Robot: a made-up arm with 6 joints.
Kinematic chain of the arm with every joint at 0, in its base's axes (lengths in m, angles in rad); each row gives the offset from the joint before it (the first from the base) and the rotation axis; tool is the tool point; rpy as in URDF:
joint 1: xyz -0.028 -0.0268 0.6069 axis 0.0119 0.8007 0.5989
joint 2: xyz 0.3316 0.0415 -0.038 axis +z
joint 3: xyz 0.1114 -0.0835 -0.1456 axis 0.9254 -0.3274 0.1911
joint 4: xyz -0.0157 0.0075 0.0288 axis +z
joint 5: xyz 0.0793 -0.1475 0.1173 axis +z
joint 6: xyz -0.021 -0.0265 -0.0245 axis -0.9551 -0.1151 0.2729
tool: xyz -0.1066 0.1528 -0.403 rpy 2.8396 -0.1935 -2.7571
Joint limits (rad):
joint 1: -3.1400..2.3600
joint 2: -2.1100..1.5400
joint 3: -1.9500..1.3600
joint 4: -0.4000..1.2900
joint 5: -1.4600..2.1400
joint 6: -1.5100..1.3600
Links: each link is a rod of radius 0.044 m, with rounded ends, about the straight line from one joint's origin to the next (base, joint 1, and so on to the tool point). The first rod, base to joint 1, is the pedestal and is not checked.
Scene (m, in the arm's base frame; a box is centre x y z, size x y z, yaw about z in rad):
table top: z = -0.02
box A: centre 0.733 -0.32 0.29 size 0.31 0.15 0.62 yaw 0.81
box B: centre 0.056 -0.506 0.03 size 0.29 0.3 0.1 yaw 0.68
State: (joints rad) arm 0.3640 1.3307 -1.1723 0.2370 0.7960 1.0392
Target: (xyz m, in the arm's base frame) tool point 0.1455 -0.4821 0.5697
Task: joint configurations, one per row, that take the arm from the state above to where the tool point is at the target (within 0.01 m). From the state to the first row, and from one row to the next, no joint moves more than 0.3 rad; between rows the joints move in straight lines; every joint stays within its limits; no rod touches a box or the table.
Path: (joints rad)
1: 0.4505 1.0579 -1.2863 0.2772 0.5184 0.8737
2: 0.5370 0.7852 -1.4003 0.3174 0.2407 0.7081
3: 0.6236 0.5124 -1.5143 0.3577 -0.0369 0.5426
4: 0.7101 0.2397 -1.6283 0.3979 -0.3146 0.3770
5: 0.4708 0.1716 -1.4643 0.1984 -0.1356 0.4513
6: 0.2315 0.1035 -1.3003 -0.0011 0.0435 0.5255
7: -0.0078 0.0354 -1.1363 -0.2005 0.2225 0.5998
8: -0.2471 -0.0327 -0.9723 -0.4000 0.4015 0.6740

